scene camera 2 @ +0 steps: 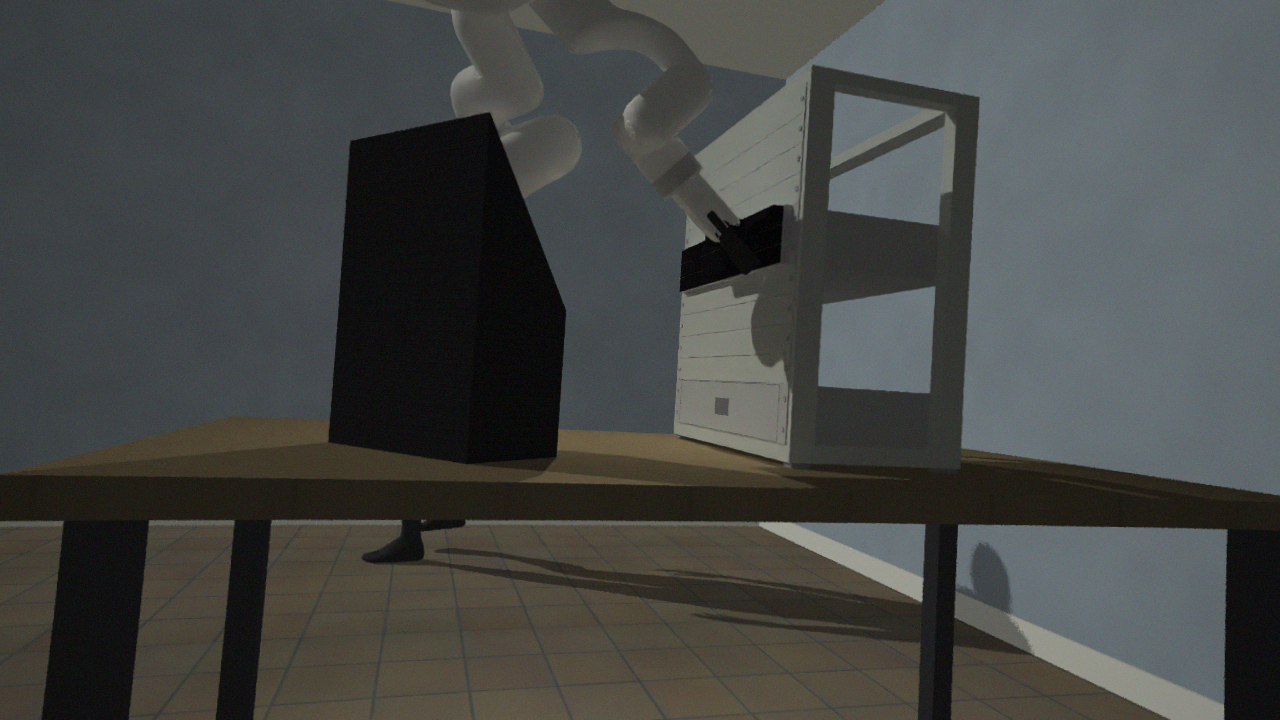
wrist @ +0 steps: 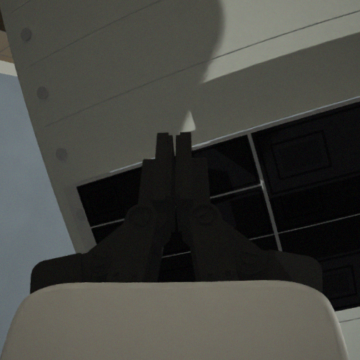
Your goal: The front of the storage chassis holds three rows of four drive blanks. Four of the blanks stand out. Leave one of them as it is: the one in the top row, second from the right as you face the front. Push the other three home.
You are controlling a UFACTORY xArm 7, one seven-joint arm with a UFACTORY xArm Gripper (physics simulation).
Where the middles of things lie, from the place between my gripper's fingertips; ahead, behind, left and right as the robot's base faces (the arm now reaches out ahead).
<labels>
Right now my hand is 8 cm short of the pale rack (scene camera 2: 772, 169), 19 cm to the right of it and 1 cm above it.
</labels>
